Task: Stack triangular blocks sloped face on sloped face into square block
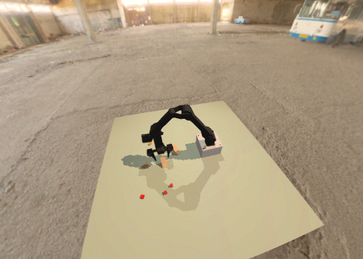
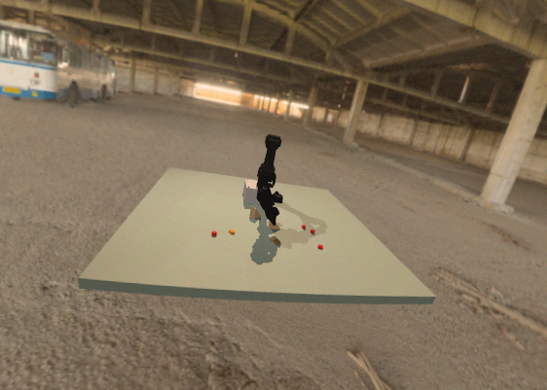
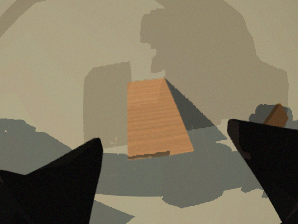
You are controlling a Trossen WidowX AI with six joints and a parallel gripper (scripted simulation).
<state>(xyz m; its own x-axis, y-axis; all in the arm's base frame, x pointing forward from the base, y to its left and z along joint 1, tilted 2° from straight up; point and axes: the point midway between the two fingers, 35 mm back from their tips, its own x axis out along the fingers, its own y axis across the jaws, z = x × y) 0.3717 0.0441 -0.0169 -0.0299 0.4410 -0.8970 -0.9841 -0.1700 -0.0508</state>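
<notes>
Now: the flat brown piece 140 mm ahead of my gripper tip, 10 mm to the left of it and 40 mm below it. Also, from my gripper tip: orange piece 110 mm ahead, 190 mm to the right, 30 mm below.
</notes>
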